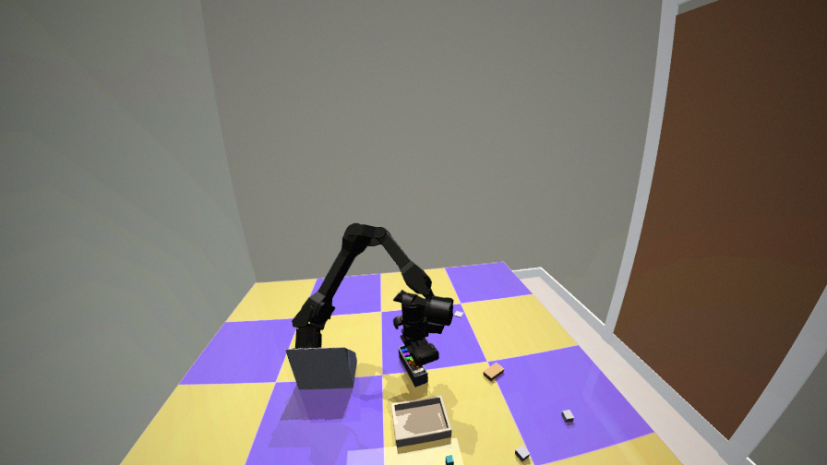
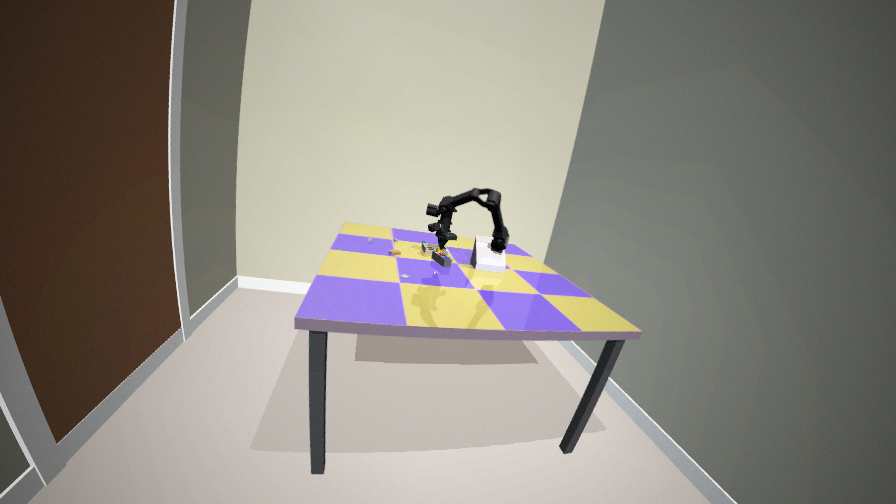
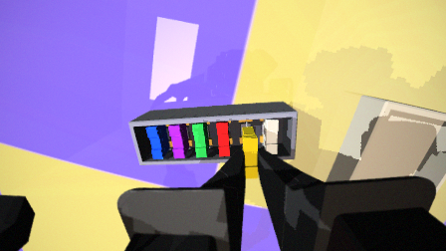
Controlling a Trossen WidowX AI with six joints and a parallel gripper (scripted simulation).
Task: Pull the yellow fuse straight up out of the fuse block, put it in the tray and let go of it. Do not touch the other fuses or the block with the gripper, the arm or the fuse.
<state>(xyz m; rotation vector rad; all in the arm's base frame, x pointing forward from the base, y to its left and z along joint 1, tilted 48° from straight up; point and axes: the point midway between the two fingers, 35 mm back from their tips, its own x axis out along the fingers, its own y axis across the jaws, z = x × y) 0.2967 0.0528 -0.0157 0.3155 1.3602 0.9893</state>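
Right now the red fuse is 10 mm behind my gripper tip, 20 mm to the left of it and 40 mm below it. Also, from my gripper tip: tray: 10 mm ahead, 160 mm to the right, 60 mm below; then yellow fuse: 10 mm below; then white fuse: 10 mm ahead, 20 mm to the right, 40 mm below.
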